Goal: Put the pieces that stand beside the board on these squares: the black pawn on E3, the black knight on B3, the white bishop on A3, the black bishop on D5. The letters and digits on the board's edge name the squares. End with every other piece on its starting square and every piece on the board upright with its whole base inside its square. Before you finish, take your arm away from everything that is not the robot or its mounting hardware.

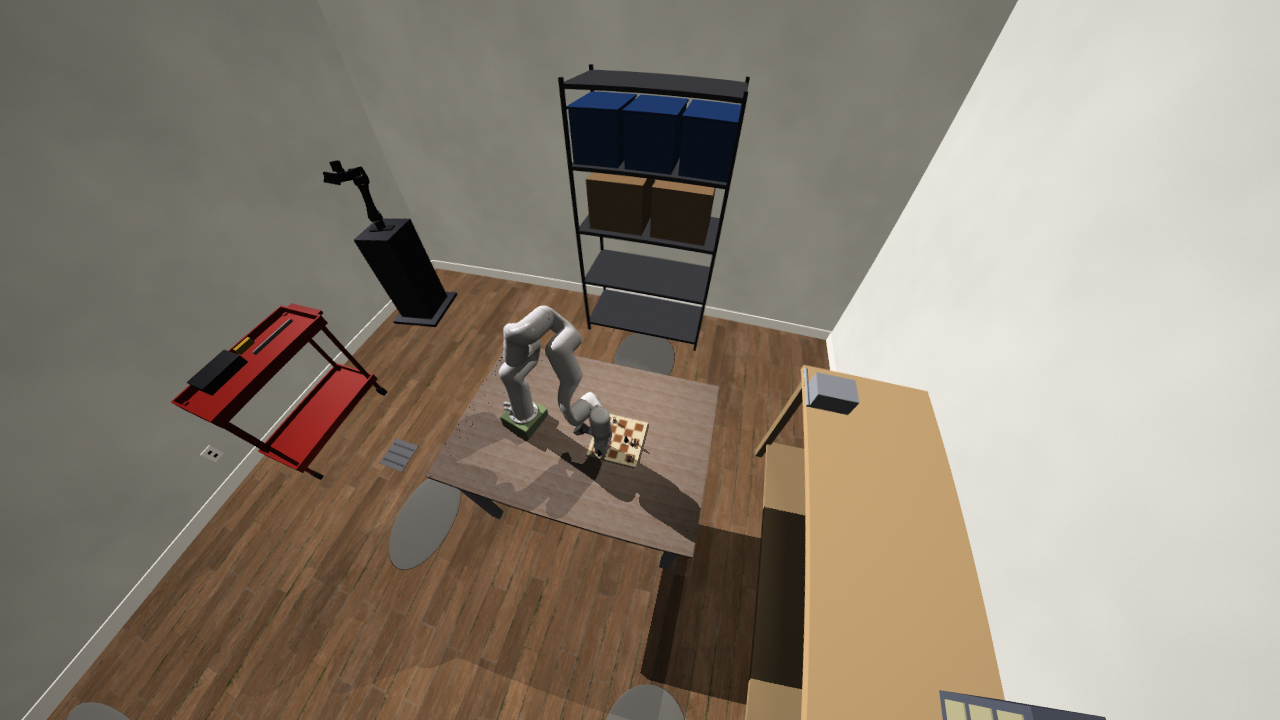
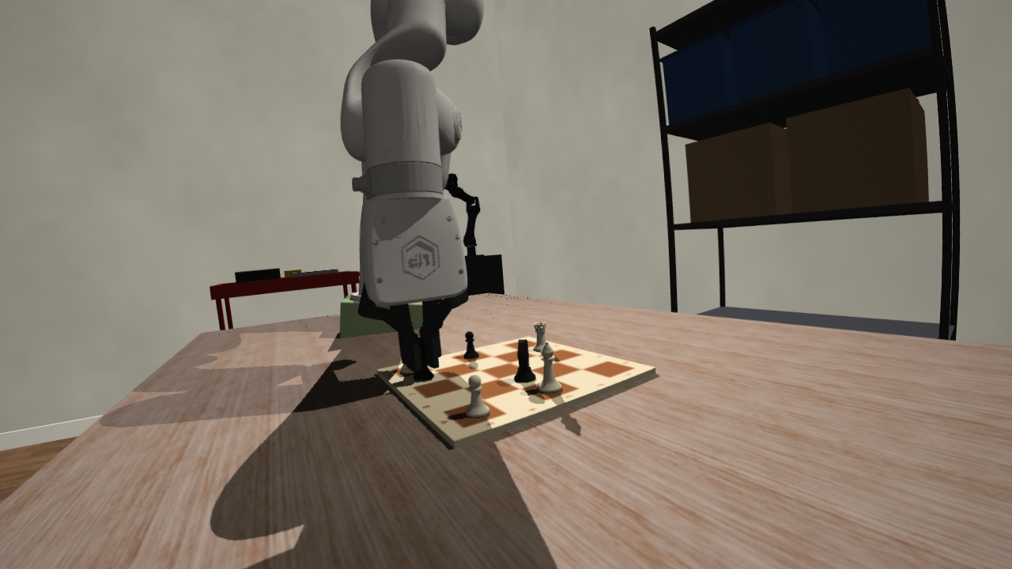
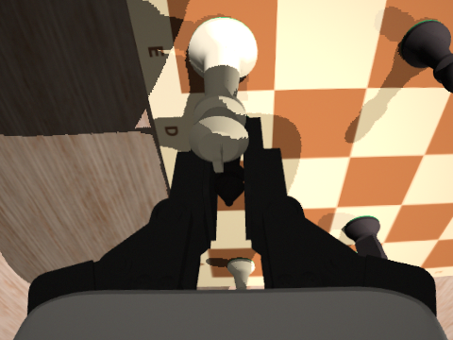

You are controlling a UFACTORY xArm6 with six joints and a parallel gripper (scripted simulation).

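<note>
My hand is 10 mm above the black knight. Round my hand: black pawn (80 mm to the left, 30 mm behind, 20 mm below); chessboard (70 mm to the left, 50 mm ahead, 40 mm below); tall white piece (40 mm behind).
</note>
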